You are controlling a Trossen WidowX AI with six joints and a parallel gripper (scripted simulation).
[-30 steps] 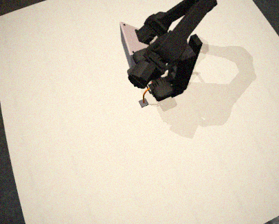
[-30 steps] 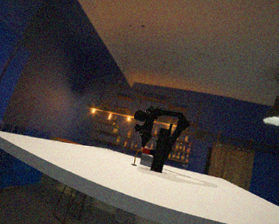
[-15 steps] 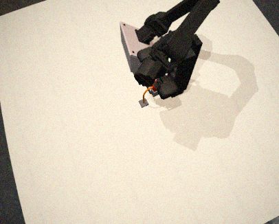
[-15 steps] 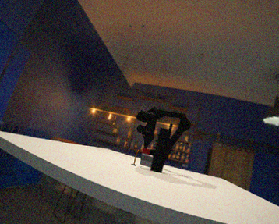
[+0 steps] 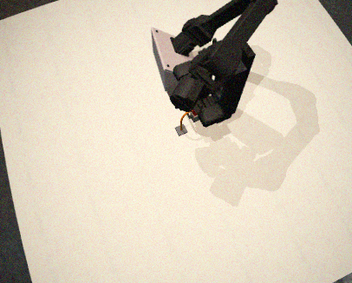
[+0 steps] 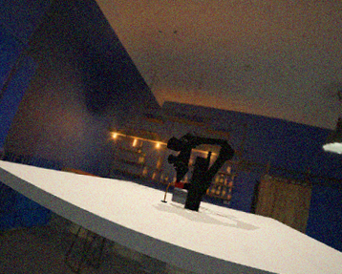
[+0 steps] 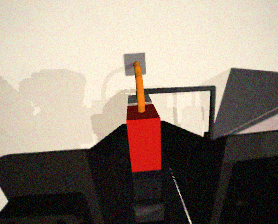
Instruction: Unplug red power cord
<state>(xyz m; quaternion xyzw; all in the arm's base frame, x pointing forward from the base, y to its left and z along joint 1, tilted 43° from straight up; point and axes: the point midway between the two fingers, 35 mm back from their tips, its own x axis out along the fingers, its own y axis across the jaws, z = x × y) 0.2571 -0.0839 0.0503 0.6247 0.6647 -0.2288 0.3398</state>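
Now: the red plug 30 mm to the left of my gripper tip and 10 mm behind it. The rest, counted from my gripper tip: black power strip: 100 mm to the left, 20 mm behind, 20 mm above.
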